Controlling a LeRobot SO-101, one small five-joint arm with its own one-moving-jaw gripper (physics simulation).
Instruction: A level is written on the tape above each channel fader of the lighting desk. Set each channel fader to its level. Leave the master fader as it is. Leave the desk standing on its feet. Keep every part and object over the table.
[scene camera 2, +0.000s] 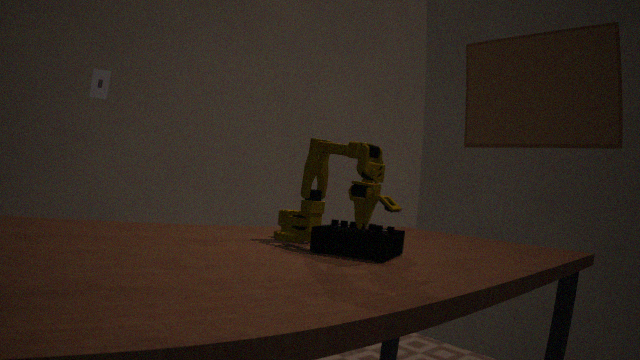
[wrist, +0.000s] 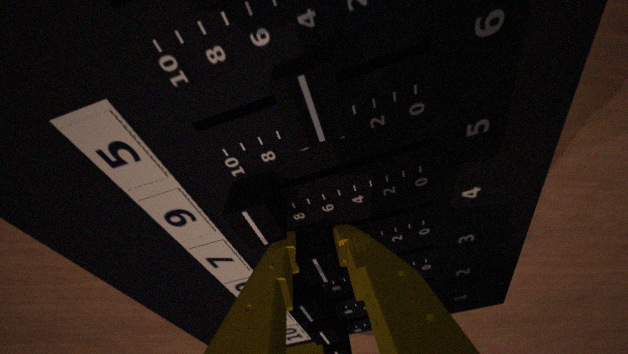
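Seen in the pictures: end effector, tool point: (scene camera 2: 363, 226) (wrist: 297, 245); arm's base, origin of the base link: (scene camera 2: 301, 241).
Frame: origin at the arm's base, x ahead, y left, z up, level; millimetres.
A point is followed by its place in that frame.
Observation:
The black lighting desk (scene camera 2: 345, 242) @[z 32, x 217, y -54 mm] (wrist: 492, 210) @[z 55, x 206, y -44 mm] stands on the table, with raised fader caps along its top. My gripper (scene camera 2: 362, 226) @[z 60, x 192, y 16 mm] (wrist: 315, 238) @[z 60, x 192, y 16 mm] reaches down to the desk top, its jaws apart around a dark fader cap, apparently channel 4; its level against the scale is hidden. The channel 6 cap (wrist: 311, 108) shows a white line in mid-slot. The channel 5 cap (wrist: 255, 227) @[z 68, x 209, y 27 mm] sits toward the 10 end. Further cap lines show between the jaws. The white level tape (wrist: 150, 176) @[z 56, x 211, y 54 mm] shows 5, a 6 or 9, 7 and 10; other digits are partly covered.
The wooden table (scene camera 2: 200, 290) @[z 0, x 366, y -426 mm] surrounds the desk, with its curved front edge toward the camera. The yellow arm's base stands behind and left of the desk. A brown board (scene camera 2: 542, 90) and a light switch (scene camera 2: 100, 84) are on the walls. The picture is dim.

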